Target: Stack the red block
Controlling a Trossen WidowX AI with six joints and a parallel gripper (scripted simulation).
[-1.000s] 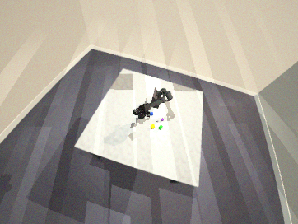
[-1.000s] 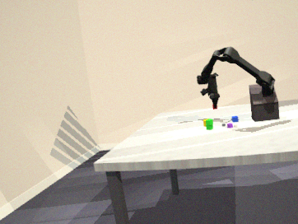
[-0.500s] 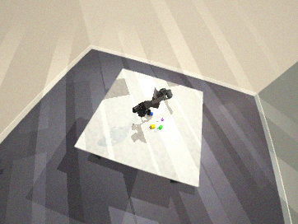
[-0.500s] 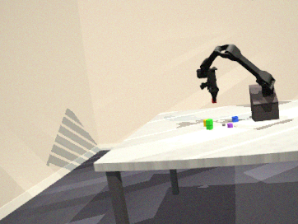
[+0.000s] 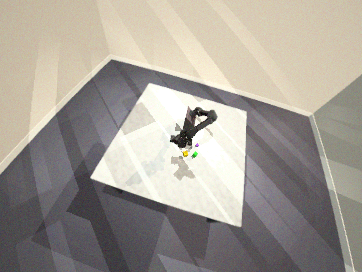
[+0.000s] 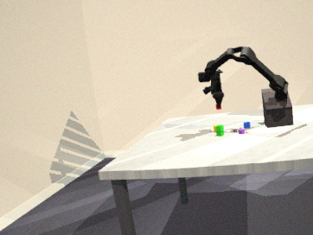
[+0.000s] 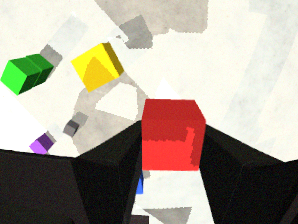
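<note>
The yellow block lies 1 cm ahead of my gripper tip, 7 cm to the left of it and 11 cm below it. Also, from my gripper tip: red block: 1 cm above; then purple block: 12 cm behind, 16 cm to the left, 12 cm below; then blue block: 16 cm behind, 1 cm to the left, 12 cm below.
</note>
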